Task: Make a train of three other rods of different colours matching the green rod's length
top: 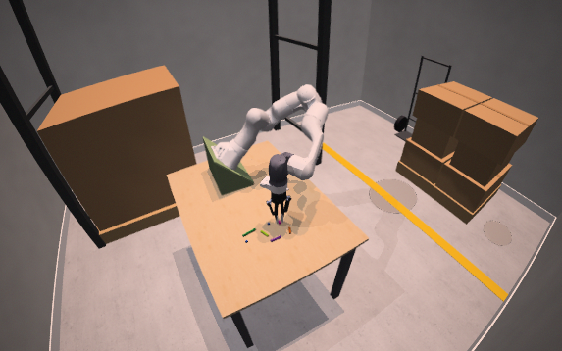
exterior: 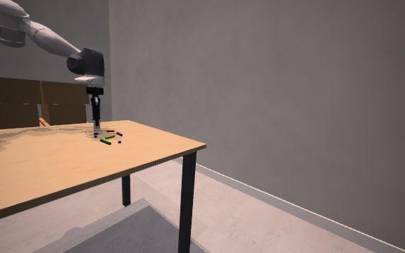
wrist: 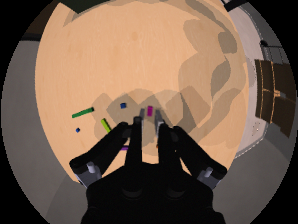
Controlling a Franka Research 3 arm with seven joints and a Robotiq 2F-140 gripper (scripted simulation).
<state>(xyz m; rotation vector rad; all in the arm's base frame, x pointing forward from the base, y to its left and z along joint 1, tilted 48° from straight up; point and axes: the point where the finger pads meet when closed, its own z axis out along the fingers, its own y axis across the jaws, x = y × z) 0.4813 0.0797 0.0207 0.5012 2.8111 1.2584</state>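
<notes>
Right now my hand is 5 cm above the magenta rod and 1 cm past it. Round my hand: orange rod 8 cm ahead, 5 cm below, 1 cm to the left; then lime rod 11 cm to the right, 5 cm below, 2 cm ahead; then purple rod 8 cm to the right, 8 cm ahead, 5 cm below.
</notes>
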